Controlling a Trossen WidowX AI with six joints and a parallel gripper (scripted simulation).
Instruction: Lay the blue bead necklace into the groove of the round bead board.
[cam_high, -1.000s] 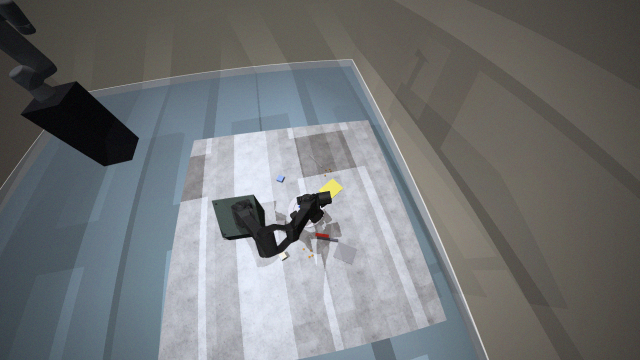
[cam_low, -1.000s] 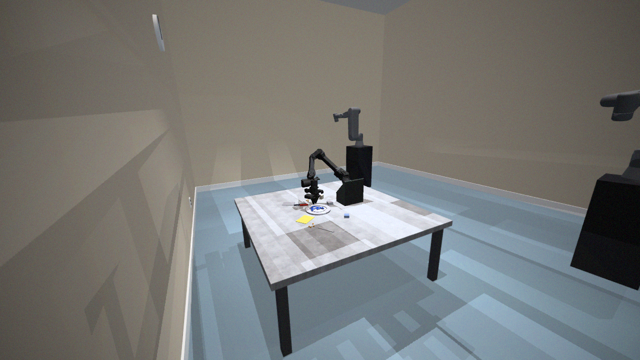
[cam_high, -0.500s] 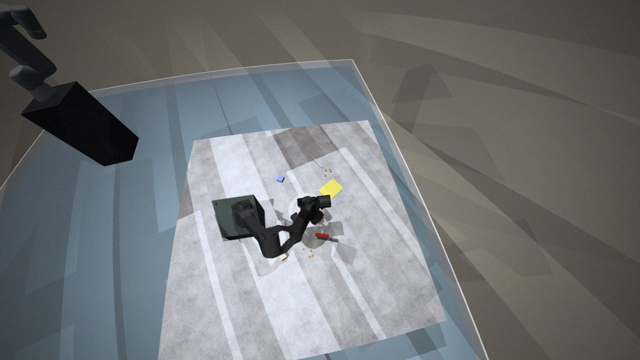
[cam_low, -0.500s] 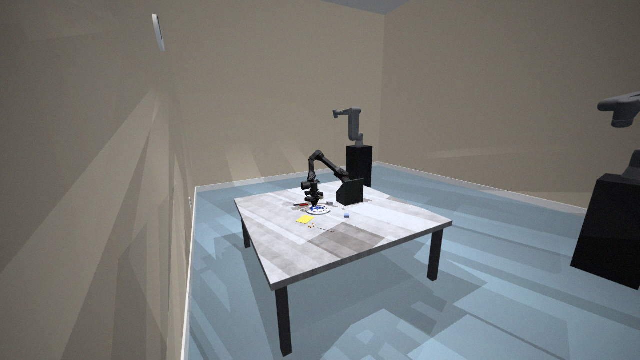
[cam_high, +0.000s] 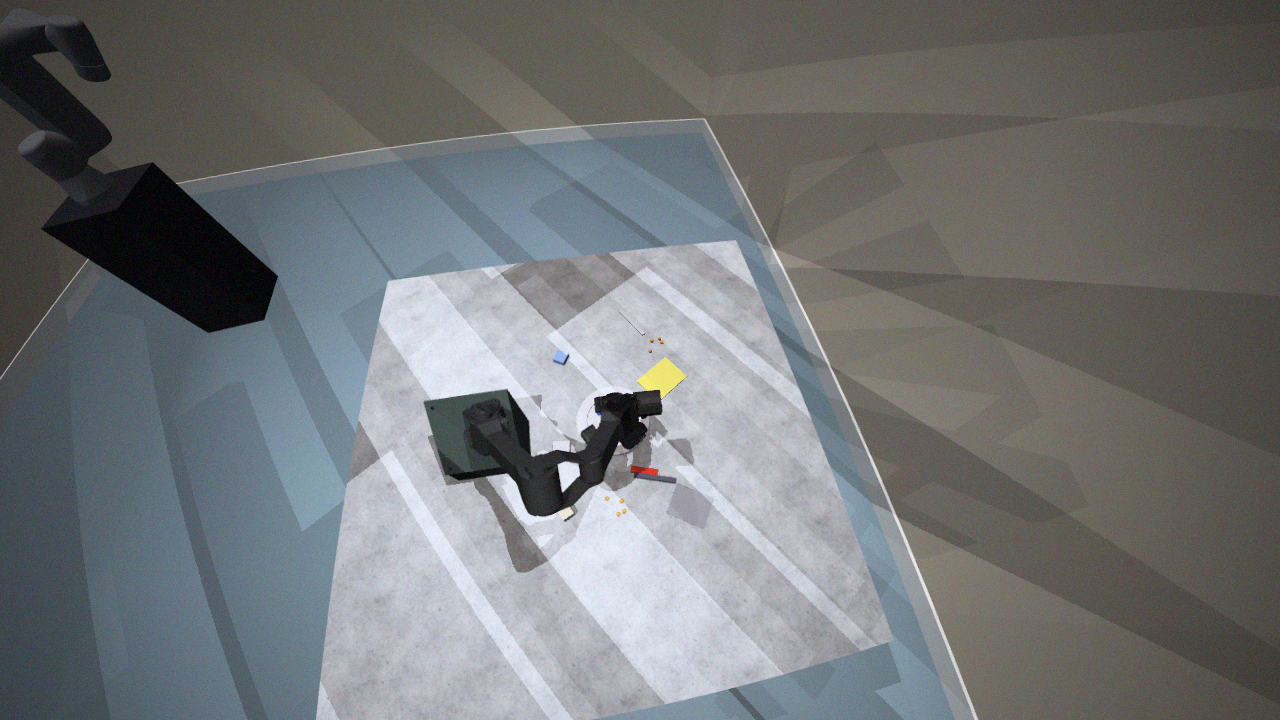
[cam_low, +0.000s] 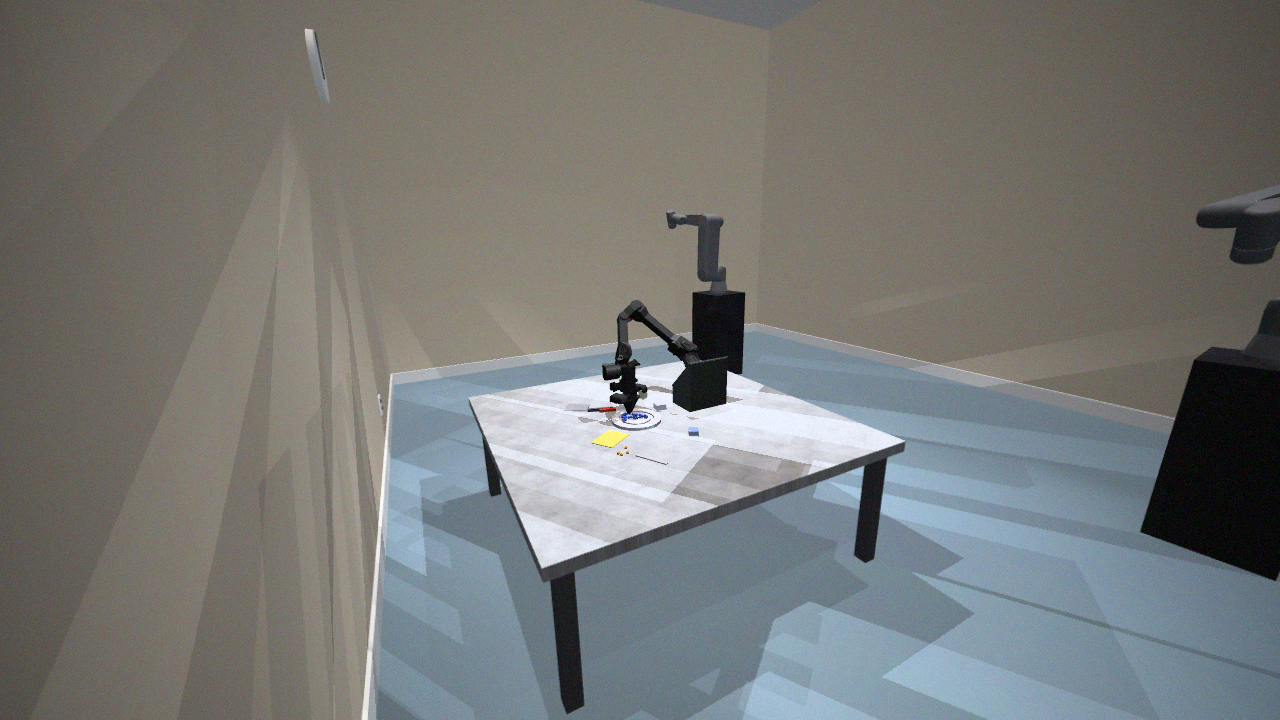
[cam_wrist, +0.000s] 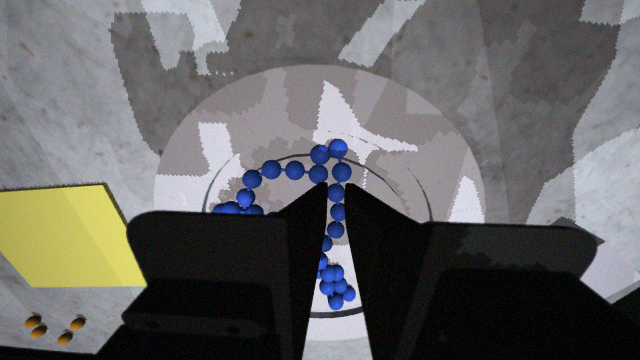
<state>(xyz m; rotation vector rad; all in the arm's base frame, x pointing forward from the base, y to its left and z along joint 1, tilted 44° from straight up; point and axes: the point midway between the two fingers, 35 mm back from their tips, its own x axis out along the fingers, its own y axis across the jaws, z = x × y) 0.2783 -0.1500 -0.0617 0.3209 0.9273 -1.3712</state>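
My gripper tip is 4 cm to the right of the round white bead board, 1 cm past it and 1 cm above it. The rest, counted from my gripper tip: cream cube (17 cm to the right, 17 cm behind); yellow sheet (16 cm ahead, 13 cm to the left, 2 cm below); grey tool (13 cm to the right, 5 cm ahead, 1 cm below).
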